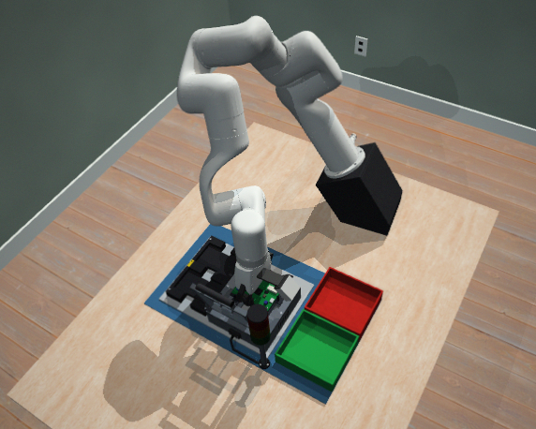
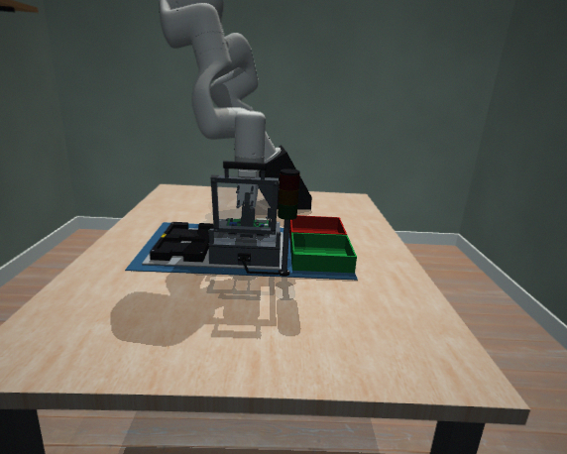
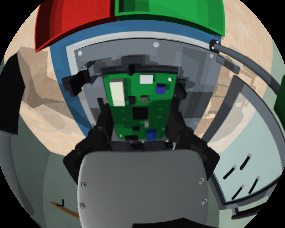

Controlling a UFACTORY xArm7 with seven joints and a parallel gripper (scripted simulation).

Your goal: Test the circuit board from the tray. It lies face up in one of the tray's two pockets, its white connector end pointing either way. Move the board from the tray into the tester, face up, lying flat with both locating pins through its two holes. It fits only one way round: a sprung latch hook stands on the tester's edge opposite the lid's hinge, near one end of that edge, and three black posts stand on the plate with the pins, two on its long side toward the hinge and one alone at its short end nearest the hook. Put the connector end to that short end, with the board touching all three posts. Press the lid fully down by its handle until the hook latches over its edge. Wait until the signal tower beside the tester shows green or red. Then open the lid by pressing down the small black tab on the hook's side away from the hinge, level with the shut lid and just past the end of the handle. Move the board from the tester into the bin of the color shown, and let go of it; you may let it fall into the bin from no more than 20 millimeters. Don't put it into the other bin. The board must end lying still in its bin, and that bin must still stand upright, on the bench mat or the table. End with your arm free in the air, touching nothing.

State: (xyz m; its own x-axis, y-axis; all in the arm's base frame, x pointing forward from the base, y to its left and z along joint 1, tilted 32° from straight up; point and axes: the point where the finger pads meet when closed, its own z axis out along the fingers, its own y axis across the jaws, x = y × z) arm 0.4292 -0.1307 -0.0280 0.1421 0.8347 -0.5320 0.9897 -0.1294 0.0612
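Now: the green circuit board right at my hand. The rest, counted from my hand: clear lid 120 mm ahead, 20 mm to the right, 100 mm above; tester plate 10 mm ahead, 10 mm to the left, 10 mm below; green bin 70 mm ahead, 190 mm to the left, 70 mm below.
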